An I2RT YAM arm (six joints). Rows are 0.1 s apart.
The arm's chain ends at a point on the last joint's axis. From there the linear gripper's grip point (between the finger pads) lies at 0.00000 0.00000 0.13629 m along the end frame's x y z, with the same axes.
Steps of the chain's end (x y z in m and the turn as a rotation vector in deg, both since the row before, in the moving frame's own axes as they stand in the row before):
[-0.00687 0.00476 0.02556 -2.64 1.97 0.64]
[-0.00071 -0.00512 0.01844 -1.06 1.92 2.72]
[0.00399 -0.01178 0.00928 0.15 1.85 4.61]
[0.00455 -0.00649 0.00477 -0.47 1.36 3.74]
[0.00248 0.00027 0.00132 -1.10 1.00 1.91]
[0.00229 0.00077 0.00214 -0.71 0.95 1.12]
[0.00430 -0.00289 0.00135 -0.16 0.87 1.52]
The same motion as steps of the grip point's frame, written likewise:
[-0.00222 0.01106 0.02533 -2.64 1.97 0.64]
[0.00379 -0.00249 0.01834 -1.06 1.92 2.72]
[0.00840 -0.01196 0.00921 0.15 1.85 4.61]
[0.00775 -0.00527 0.00473 -0.47 1.36 3.74]
[0.00481 0.00293 0.00127 -1.10 1.00 1.91]
[0.00453 0.00248 0.00211 -0.71 0.95 1.12]
[0.00636 -0.00248 0.00133 -0.16 0.87 1.52]

